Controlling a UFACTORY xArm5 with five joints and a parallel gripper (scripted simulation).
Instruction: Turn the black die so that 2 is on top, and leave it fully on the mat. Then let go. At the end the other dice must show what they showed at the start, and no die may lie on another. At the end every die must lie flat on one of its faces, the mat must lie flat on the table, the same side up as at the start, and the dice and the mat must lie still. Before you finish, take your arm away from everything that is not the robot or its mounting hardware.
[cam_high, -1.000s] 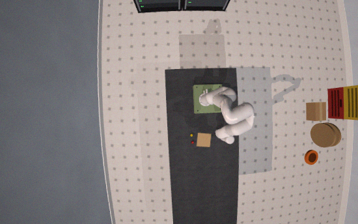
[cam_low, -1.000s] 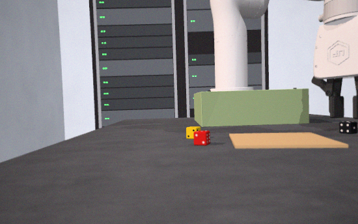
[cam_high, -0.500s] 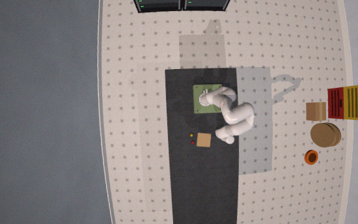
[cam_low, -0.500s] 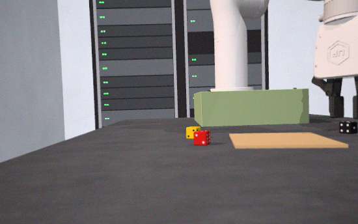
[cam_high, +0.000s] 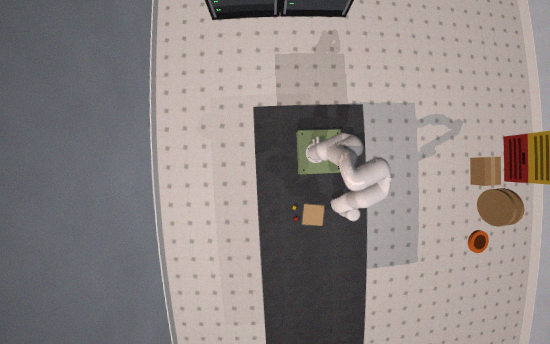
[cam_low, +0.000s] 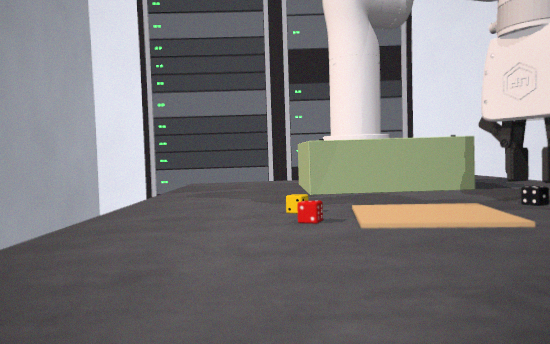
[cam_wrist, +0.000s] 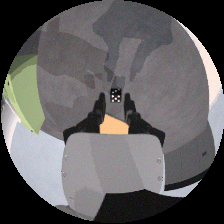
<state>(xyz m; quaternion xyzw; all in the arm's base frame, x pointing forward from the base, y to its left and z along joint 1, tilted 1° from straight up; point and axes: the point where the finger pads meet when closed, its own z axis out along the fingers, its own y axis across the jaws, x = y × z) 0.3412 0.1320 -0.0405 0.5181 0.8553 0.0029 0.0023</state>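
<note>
My hand is 4 cm above the black die. Round my hand: tan mat: 7 cm ahead, 15 cm to the right, 4 cm below; then red die: 8 cm ahead, 27 cm to the right, 4 cm below; then yellow die: 28 cm to the right, 4 cm below.
</note>
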